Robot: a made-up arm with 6 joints.
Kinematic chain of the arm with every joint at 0, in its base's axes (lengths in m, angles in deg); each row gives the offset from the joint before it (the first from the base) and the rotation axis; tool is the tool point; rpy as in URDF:
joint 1: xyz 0 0 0.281 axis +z
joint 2: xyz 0 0 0 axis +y
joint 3: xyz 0.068 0 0.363 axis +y
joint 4: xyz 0.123 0 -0.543 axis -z
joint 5: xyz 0 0 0 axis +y
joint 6: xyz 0.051 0 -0.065 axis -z
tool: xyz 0 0 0 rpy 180 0 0
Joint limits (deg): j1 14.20..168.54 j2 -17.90..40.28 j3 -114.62..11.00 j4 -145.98..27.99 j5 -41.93..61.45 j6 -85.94..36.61
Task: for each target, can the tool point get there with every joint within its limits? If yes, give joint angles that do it. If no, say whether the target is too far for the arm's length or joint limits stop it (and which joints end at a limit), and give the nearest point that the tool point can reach.
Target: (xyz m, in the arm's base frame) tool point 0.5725 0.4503 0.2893
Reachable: yes | joints 32.60 23.65 -72.58 -95.82 -21.43 -62.43
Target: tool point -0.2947 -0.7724 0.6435
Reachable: no: joint limits stop it (at a limit: joint 1, joint 2, joint 5) | nearest point -0.5276 0.0244 0.6354 | short by 0.830 m
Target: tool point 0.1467 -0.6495 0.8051
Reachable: no: joint limits stop it (at a limit: joint 1, joint 2, joint 3, joint 4, joint 5) | nearest point 0.2345 0.0199 1.1676 | short by 0.766 m
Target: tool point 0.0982 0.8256 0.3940
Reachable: yes | joints 83.17 26.07 -88.21 -55.63 37.52 -35.51
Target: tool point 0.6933 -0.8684 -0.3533
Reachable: no: too far | nearest point 0.4052 0.0688 -0.1052 | short by 1.011 m
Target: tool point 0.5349 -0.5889 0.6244
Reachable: no: joint limits stop it (at a limit: joint 1, joint 2, joint 4, joint 5) | nearest point 0.5354 0.0961 0.6152 | short by 0.685 m
